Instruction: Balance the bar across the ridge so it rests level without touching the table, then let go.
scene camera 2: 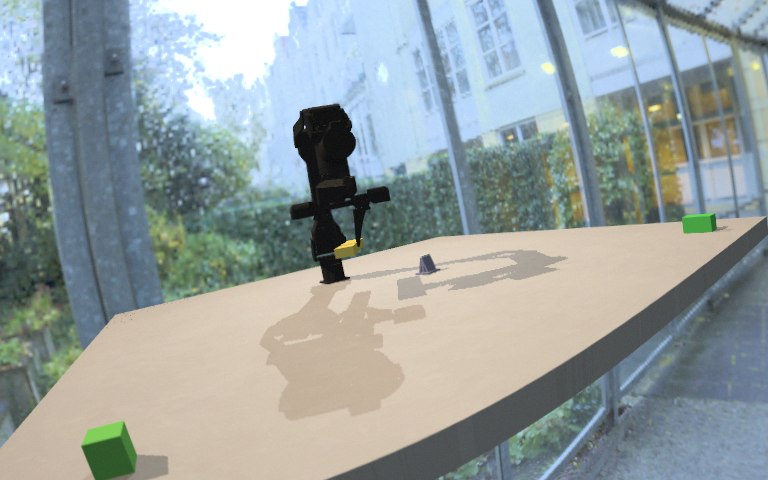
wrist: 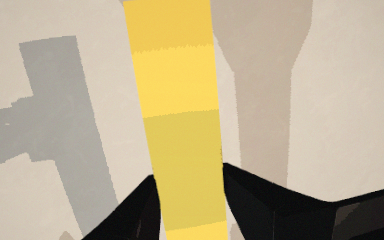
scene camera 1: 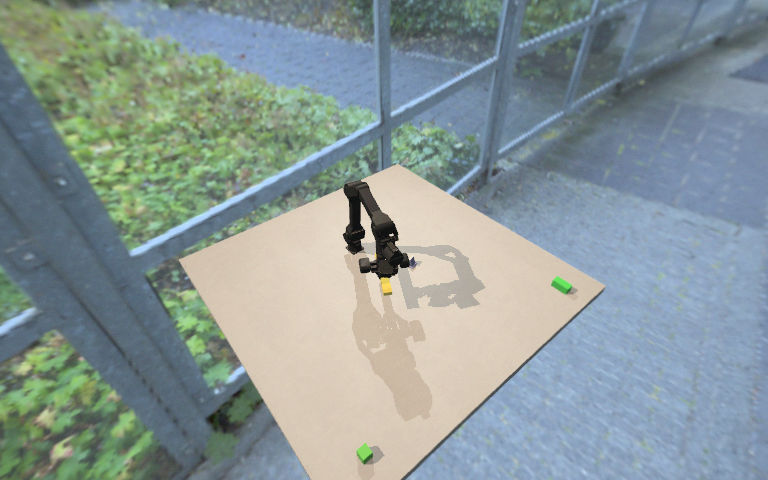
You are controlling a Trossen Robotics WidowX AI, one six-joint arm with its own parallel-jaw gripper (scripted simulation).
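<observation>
My gripper is visible in the wrist view [188, 176]. Scene camera 1 and scene camera 2 also show my gripper. On my gripper, [scene camera 1: 375, 269] and [scene camera 2: 321, 213] are the same spot.
</observation>
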